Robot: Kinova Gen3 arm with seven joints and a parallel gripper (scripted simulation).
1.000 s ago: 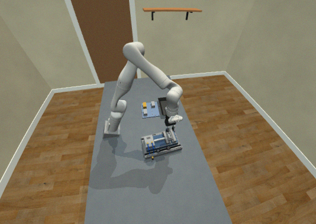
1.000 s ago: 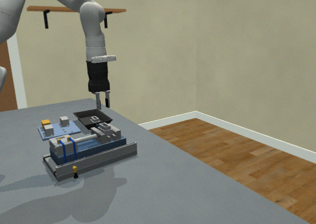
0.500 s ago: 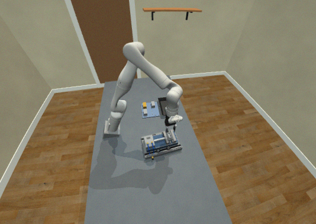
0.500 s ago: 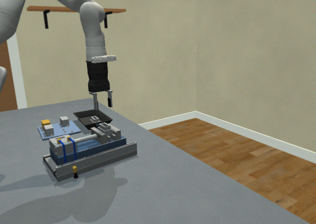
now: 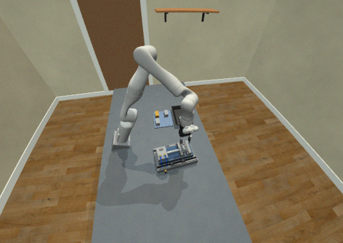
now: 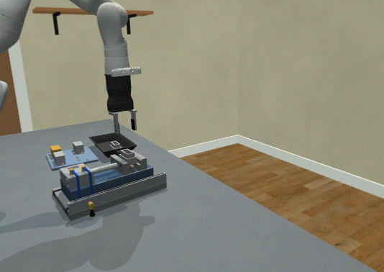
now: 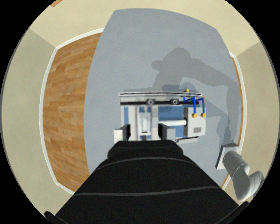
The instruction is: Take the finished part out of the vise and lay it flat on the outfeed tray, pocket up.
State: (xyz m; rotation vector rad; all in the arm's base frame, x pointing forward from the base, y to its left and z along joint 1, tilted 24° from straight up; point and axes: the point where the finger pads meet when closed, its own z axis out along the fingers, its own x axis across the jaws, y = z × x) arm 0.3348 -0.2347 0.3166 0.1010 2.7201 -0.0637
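My hand is 160 mm above the rail, 90 mm to the left of it and 80 mm past it. Also, from my hand: light blue fixture plate: 380 mm to the left, 190 mm below, 40 mm behind.
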